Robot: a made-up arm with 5 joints.
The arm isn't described. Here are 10 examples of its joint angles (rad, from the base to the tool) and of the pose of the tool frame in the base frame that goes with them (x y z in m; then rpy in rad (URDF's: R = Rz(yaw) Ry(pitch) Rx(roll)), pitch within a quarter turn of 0, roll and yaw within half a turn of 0).
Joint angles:
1: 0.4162 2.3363 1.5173 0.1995 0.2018
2: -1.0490 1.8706 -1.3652 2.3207 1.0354
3: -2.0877 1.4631 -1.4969 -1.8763 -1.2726
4: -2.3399 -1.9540 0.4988 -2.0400 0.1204
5: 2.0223 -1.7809 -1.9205 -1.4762 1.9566
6: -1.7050 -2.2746 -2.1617 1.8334 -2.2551
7: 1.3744 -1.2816 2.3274 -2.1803 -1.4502
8: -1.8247 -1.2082 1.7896 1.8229 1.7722
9: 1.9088 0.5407 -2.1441 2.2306 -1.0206
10: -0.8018 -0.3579 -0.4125 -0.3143 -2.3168
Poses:
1: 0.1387 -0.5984 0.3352 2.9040 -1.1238 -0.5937
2: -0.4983 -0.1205 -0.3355 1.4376 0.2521 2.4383
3: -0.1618 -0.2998 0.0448 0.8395 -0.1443 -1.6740
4: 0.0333 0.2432 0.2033 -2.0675 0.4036 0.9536
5: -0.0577 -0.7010 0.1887 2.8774 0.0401 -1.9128
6: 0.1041 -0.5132 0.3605 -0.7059 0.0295 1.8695
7: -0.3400 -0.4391 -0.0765 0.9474 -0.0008 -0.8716
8: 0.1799 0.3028 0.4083 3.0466 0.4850 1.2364
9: 0.1086 0.2867 0.2650 -1.9141 -0.4078 0.0818
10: 0.0284 -0.1724 0.0668 2.4747 0.9814 1.9940
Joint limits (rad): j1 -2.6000..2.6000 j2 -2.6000..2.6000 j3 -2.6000..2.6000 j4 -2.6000..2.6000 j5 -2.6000..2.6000
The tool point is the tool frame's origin. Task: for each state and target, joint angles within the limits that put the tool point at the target. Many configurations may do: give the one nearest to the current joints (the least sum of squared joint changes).
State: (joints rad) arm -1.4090 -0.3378 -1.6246 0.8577 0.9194
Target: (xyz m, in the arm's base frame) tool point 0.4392 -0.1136 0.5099
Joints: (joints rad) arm -1.3547 -0.3849 -1.4948 0.6038 1.0701
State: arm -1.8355 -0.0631 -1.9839 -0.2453 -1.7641
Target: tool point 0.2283 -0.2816 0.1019
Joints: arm -1.8451 0.0671 -1.9914 -0.4996 -1.3661
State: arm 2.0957 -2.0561 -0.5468 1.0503 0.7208
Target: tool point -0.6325 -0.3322 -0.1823
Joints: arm 2.6000 -1.2489 -1.1550 1.4004 0.3673
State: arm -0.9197 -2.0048 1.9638 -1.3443 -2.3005
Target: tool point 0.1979 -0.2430 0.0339
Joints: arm -1.0359 -1.9121 1.7698 -0.8706 -2.0267
